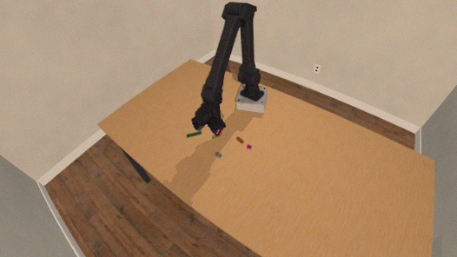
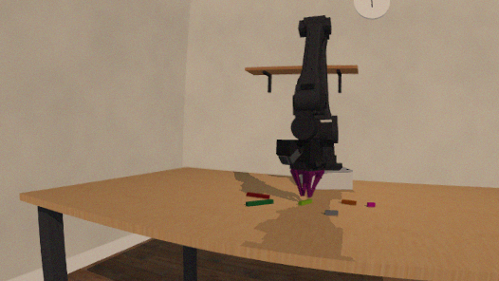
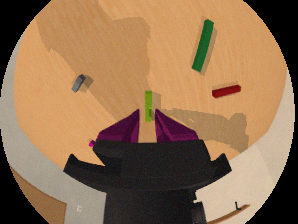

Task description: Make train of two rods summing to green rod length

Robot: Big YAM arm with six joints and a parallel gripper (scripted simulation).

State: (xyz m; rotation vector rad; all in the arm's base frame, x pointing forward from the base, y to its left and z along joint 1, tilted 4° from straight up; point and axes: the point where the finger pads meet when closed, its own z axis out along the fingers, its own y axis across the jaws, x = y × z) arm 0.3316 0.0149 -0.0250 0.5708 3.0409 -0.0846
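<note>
The lime rod lies 2 cm below my hand. The rest, counted from my hand: green rod (6 cm ahead, 11 cm to the right, 2 cm below); orange rod (5 cm behind, 11 cm to the left, 2 cm below); grey rod (8 cm ahead, 8 cm to the left, 2 cm below).
</note>
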